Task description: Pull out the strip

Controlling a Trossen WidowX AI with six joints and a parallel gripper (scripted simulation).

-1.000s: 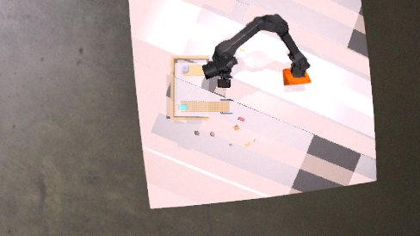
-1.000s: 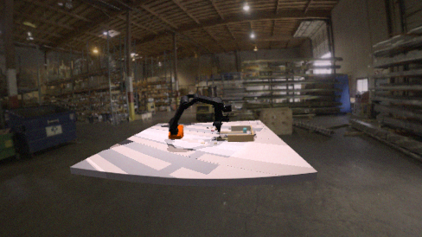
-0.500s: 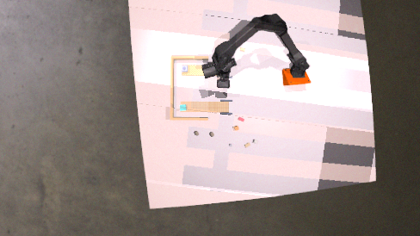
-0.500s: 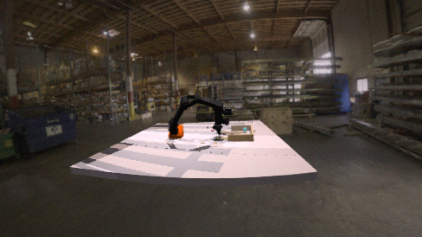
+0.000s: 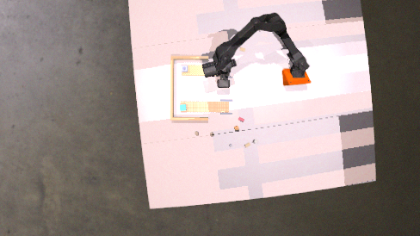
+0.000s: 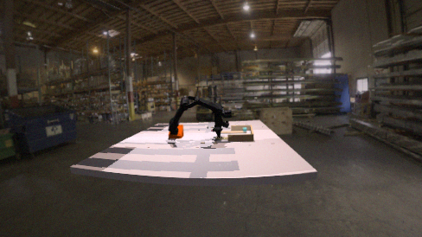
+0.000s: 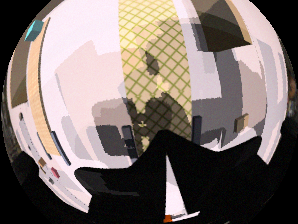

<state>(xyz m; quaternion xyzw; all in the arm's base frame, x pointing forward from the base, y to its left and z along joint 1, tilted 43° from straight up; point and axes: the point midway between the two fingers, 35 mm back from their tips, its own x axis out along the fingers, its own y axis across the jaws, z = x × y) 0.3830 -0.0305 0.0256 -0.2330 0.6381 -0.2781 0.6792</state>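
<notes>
My gripper tip is now 9 cm short of the checkered strip and 1 cm to the left of it.
</notes>
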